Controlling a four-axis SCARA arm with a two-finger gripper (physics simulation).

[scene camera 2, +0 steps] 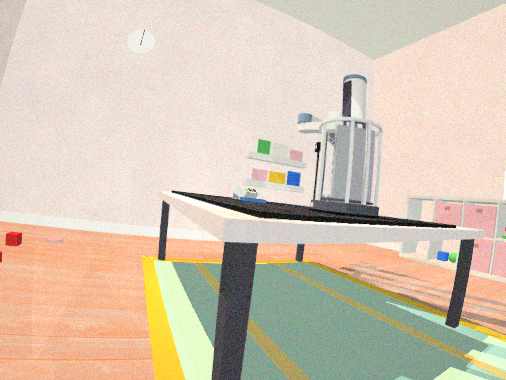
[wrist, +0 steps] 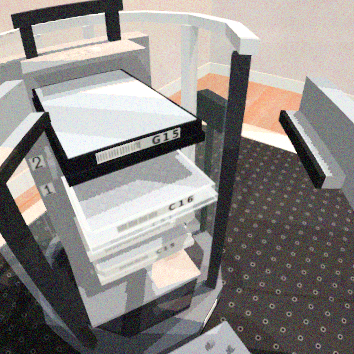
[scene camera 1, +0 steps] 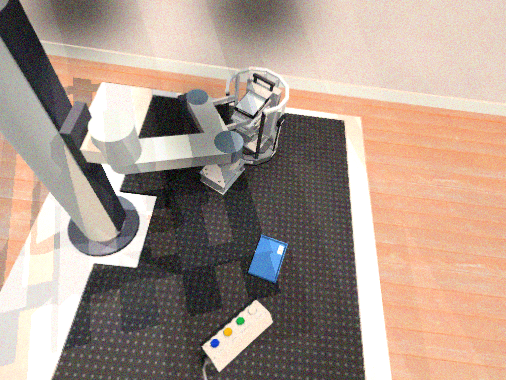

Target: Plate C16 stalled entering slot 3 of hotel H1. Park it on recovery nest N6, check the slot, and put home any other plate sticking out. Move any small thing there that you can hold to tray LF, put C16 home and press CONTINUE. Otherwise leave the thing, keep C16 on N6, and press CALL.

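Seen in the pictures: gripper, fingertip midpoint: [wrist: 161,94] [scene camera 1: 241,109]; arm's base, origin of the base link: [scene camera 1: 105,225].
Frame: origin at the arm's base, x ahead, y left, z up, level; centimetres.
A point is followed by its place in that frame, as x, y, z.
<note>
Hotel H1 [scene camera 1: 261,135] @[54.5, 36.3, 20.7] [scene camera 2: 350,165] @[58.8, 56.3, 17.3] [wrist: 227,165] @[53.5, 36.7, 24.1] is a round caged tower. Black-rimmed plate G15 [scene camera 1: 252,103] @[49.5, 44.0, 29.3] [wrist: 120,117] @[47.9, 41.8, 29.3] is uppermost among its plates. Clear plate C16 [wrist: 145,192] @[46.4, 39.1, 25.6] lies below G15, its label side facing the wrist camera. Below C16 are more clear plates, one labelled C15 [wrist: 150,255] @[46.9, 39.7, 18.0]; another label is unreadable. Side numbers 2 and 1 show at the left. My gripper [scene camera 1: 231,111] [wrist: 161,94] @[45.8, 37.1, 32.5] is open and empty, its fingers wide apart on either side of the plates' front. A button box [scene camera 1: 237,336] @[53.7, -35.1, 9.1] [scene camera 2: 245,193] @[59.2, -23.7, 5.1] has blue, yellow, green and whitish buttons.
A blue tray [scene camera 1: 268,258] @[62.5, -6.2, 1.6] [scene camera 2: 253,200] @[65.2, 0.9, 2.0] with a white tag lies on the dark mat [scene camera 1: 320,210] @[82.8, 17.1, 1.3]. A pale, dotted block [scene camera 1: 222,176] @[41.1, 23.8, 7.3] [wrist: 215,342] @[47.0, 32.7, 7.3] stands before the hotel, partly under the arm's elbow. The arm's column [scene camera 1: 95,210] @[5.1, -5.5, 23.6] [scene camera 2: 354,97] @[5.5, 5.1, 73.0] stands at the left in scene camera 1.
</note>
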